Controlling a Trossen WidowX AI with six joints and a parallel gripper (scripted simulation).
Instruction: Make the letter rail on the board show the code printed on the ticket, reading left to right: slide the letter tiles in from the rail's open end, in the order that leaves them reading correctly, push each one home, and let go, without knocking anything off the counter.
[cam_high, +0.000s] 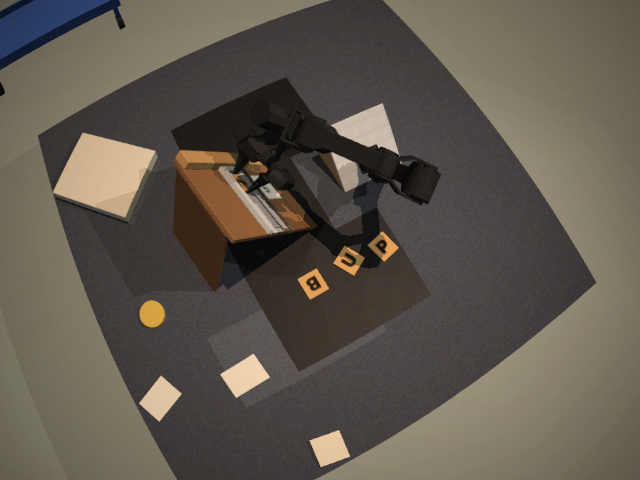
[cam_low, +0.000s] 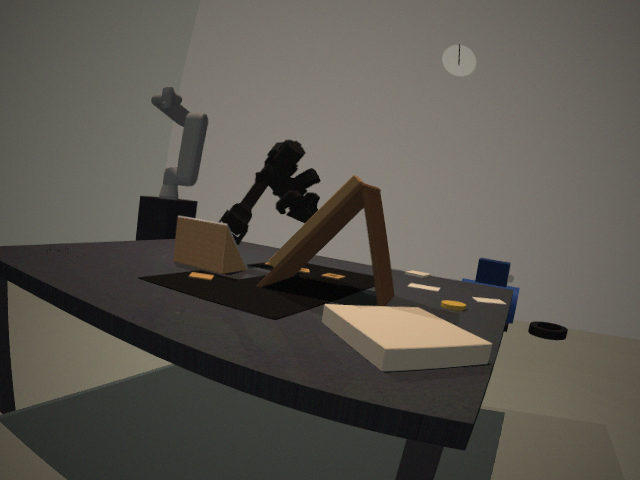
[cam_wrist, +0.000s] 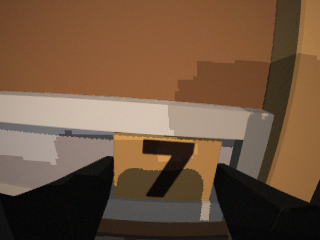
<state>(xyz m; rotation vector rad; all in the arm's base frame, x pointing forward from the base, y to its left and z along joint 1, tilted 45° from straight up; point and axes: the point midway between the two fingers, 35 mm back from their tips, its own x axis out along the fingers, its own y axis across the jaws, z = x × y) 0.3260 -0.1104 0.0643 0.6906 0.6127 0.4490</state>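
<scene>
My gripper tip is right at the letter tile. The rest, counted from my gripper tip: white ticket: 6 cm behind, 8 cm below; then dark mat: 14 cm behind, 3 cm to the left, 16 cm below; then yellow disc: 34 cm ahead, 15 cm to the left, 15 cm below.
</scene>
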